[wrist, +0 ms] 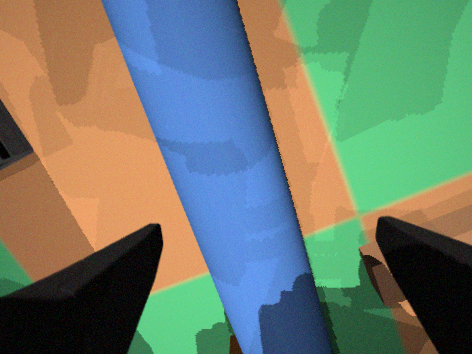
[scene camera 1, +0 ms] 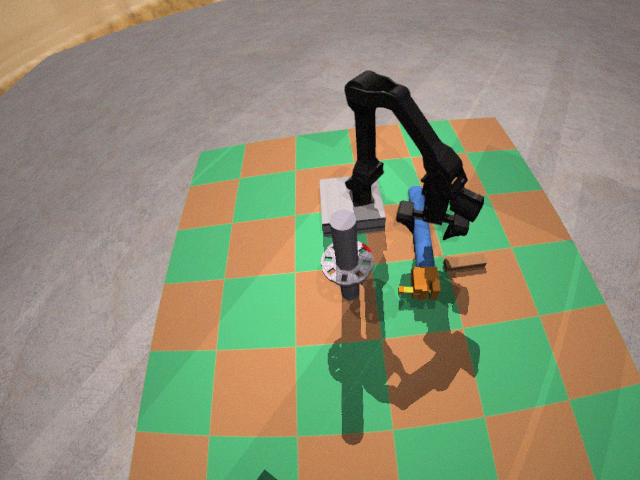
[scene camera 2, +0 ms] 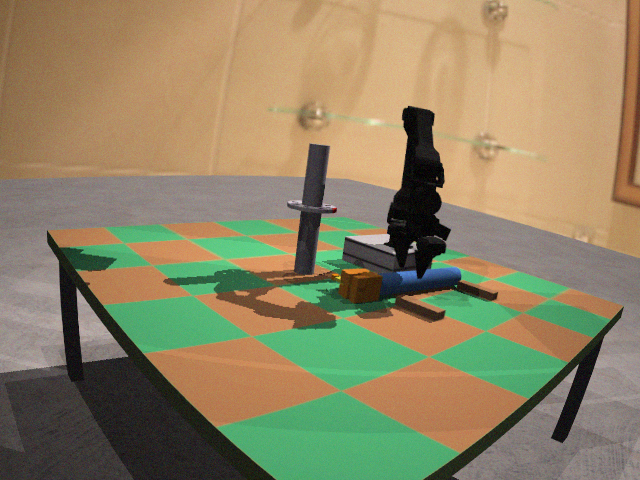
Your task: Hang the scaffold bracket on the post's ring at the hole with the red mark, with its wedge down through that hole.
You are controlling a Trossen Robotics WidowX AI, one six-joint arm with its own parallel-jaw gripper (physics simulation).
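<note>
The bracket lies on the table: a blue tube (scene camera 1: 424, 250) (scene camera 2: 436, 280) (wrist: 215, 150), an orange head (scene camera 1: 425, 282) (scene camera 2: 360, 285) and a small yellow wedge (scene camera 1: 406, 289) (scene camera 2: 336, 276) pointing sideways toward the post. The grey post (scene camera 1: 345, 245) (scene camera 2: 316, 175) stands upright and bears a pale ring (scene camera 1: 324, 264) (scene camera 2: 305, 207) with several holes. The red mark (scene camera 1: 366, 247) (scene camera 2: 334, 210) is on the ring's side toward the robot base and bracket. My gripper (scene camera 1: 428, 233) (scene camera 2: 412, 269) (wrist: 268, 230) is open above the tube, its fingers apart on either side of it in the wrist view, holding nothing.
A brown support block (scene camera 1: 467, 263) (scene camera 2: 421, 308) lies beside the bracket near its head. Another brown block (scene camera 2: 475, 289) is near the tube's far end in scene camera 2. The grey robot base (scene camera 1: 334, 204) (scene camera 2: 369, 254) stands behind the post.
</note>
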